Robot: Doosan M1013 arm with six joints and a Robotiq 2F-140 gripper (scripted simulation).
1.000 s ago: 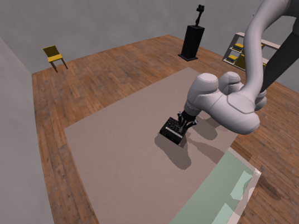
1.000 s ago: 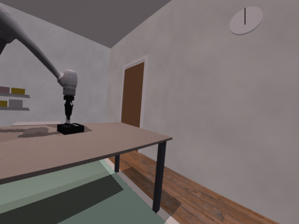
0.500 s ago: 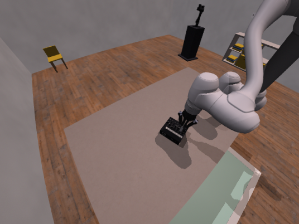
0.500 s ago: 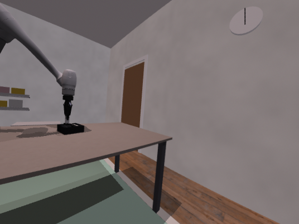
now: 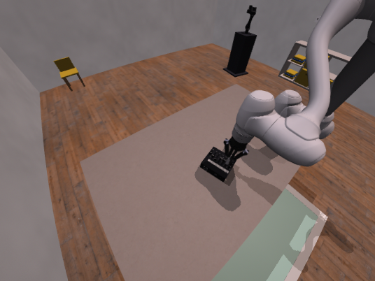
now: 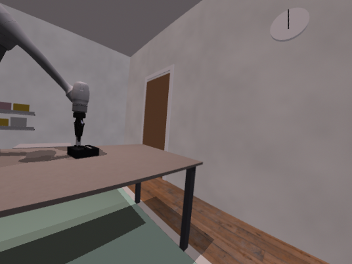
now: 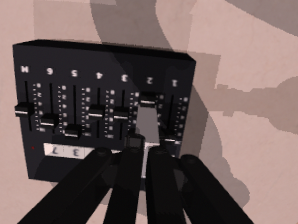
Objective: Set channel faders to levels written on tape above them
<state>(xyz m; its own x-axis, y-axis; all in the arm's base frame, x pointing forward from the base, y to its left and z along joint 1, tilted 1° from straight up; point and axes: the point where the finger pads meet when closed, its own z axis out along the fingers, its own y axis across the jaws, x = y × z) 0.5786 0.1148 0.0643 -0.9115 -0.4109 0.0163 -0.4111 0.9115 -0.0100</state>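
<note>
Now: the fader 5 cm ahead of my hand, 5 cm to the right of it and 3 cm below it. Also, from my hand: master fader cap 5 cm ahead, 10 cm to the right, 3 cm below.
</note>
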